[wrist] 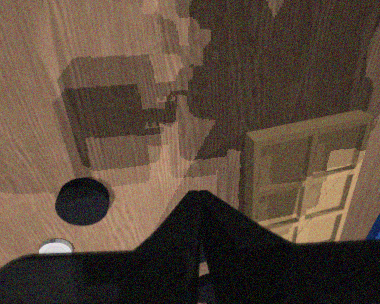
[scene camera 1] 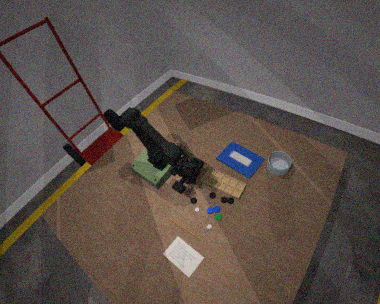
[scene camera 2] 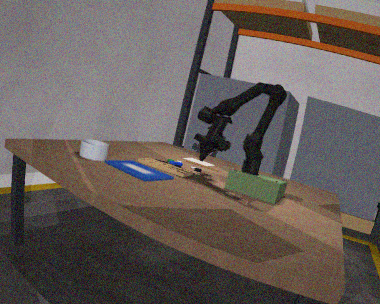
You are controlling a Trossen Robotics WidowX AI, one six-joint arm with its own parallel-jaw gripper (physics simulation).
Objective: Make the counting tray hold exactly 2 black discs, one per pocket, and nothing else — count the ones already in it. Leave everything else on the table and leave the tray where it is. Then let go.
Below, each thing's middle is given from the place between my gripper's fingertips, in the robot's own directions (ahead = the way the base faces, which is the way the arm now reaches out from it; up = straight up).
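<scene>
There is the tan counting tray (wrist: 299, 178), and my hand is 50 mm above it, 110 mm short of it and 90 mm to the right of it.
</scene>
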